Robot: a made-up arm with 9 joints. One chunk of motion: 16 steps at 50 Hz.
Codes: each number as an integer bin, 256 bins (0 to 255) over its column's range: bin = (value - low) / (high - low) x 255, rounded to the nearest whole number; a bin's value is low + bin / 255 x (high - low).
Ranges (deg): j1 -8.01..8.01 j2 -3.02..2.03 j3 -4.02..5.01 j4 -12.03..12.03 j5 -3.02..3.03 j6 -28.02..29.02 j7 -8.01..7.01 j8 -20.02..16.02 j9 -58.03..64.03
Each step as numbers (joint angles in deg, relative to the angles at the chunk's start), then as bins.
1 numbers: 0.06 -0.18 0.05 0.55 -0.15 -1.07 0.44 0.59 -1.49
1 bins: 128 143 115 133 121 120 143 146 118
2 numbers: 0.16 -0.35 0.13 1.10 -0.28 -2.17 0.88 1.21 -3.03
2 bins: 130 135 117 139 115 116 151 150 115
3 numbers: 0.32 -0.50 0.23 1.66 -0.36 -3.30 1.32 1.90 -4.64
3 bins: 133 127 120 145 112 111 158 155 112
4 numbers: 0.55 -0.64 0.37 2.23 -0.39 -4.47 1.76 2.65 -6.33
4 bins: 136 120 124 151 111 105 166 160 108
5 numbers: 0.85 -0.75 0.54 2.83 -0.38 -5.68 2.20 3.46 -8.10
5 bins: 141 115 129 157 111 100 173 166 104
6 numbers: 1.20 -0.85 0.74 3.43 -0.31 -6.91 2.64 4.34 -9.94
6 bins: 147 110 134 164 114 94 181 172 100
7 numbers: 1.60 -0.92 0.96 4.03 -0.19 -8.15 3.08 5.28 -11.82
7 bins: 153 106 141 170 119 89 188 179 97
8 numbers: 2.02 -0.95 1.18 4.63 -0.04 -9.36 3.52 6.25 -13.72
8 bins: 160 105 147 177 126 83 196 186 93
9 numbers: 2.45 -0.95 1.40 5.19 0.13 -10.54 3.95 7.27 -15.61
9 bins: 166 105 153 183 133 78 203 193 89
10 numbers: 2.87 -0.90 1.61 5.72 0.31 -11.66 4.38 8.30 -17.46
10 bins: 173 107 159 188 140 73 210 200 85
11 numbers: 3.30 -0.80 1.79 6.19 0.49 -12.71 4.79 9.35 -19.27
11 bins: 180 112 164 193 148 68 217 208 81
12 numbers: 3.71 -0.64 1.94 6.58 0.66 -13.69 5.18 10.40 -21.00
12 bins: 187 120 168 197 155 64 224 215 77
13 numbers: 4.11 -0.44 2.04 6.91 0.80 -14.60 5.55 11.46 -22.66
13 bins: 193 130 171 201 161 60 230 223 74
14 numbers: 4.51 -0.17 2.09 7.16 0.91 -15.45 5.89 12.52 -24.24
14 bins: 199 144 173 203 166 56 236 230 71
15 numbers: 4.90 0.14 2.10 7.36 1.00 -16.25 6.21 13.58 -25.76
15 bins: 205 160 173 206 169 53 241 238 67
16 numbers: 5.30 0.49 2.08 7.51 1.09 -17.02 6.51 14.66 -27.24
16 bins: 212 177 172 207 173 49 247 245 64
